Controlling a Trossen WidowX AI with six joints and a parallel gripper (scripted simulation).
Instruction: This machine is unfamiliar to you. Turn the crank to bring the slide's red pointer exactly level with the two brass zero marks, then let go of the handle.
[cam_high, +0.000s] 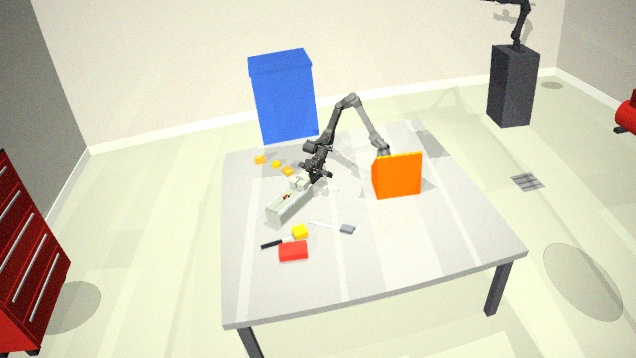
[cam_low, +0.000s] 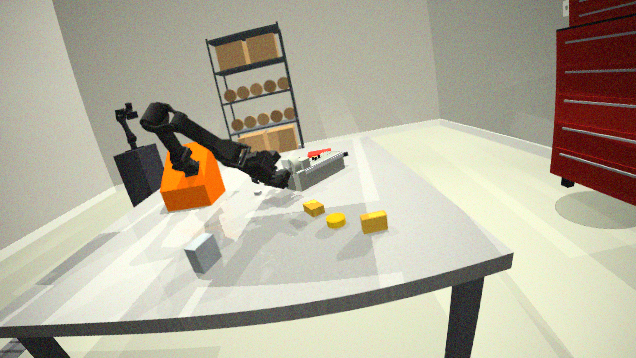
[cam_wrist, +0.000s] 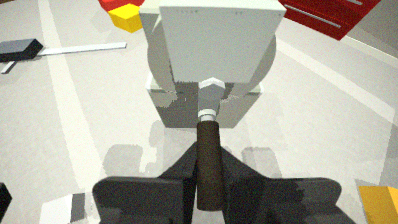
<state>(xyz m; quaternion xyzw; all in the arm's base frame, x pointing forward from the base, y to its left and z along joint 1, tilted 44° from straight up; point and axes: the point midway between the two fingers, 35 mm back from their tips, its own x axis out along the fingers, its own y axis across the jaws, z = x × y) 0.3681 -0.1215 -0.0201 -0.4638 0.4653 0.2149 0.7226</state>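
The dark brown crank handle is 10 mm behind my gripper tip, 10 mm to the right of it and 30 mm above it. Also, from my gripper tip: yellow block 70 mm ahead, 320 mm to the left, 20 mm below; then grey cube 150 mm behind, 400 mm to the right; then red pointer 120 mm ahead, 150 mm to the left, 50 mm above.
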